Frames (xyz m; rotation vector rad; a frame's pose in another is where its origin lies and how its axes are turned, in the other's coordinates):
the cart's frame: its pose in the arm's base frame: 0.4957 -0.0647 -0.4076 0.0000 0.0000 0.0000
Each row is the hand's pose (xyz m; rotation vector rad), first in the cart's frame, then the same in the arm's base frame.
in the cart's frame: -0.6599 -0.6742 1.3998 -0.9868 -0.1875 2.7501
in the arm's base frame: -0.1642 -0.7389 0.9922 -0.9868 -0.1875 2.7501
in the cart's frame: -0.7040 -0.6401 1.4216 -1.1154 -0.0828 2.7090
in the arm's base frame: -0.2083 -0.7048 1.0140 -1.1154 -0.0828 2.7090
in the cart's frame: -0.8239 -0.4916 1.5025 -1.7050 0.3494 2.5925
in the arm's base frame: -0.3282 -0.5563 1.0949 -1.7050 0.3494 2.5925
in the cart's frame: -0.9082 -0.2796 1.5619 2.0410 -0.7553 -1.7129
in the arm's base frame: -0.4125 -0.3443 1.1543 2.0410 -0.7553 -1.7129
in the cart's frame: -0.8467 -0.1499 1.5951 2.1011 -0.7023 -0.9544
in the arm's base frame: -0.3510 -0.2146 1.1875 2.1011 -0.7023 -0.9544
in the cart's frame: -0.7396 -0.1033 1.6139 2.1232 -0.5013 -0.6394
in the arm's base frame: -0.2439 -0.1680 1.2063 2.1232 -0.5013 -0.6394
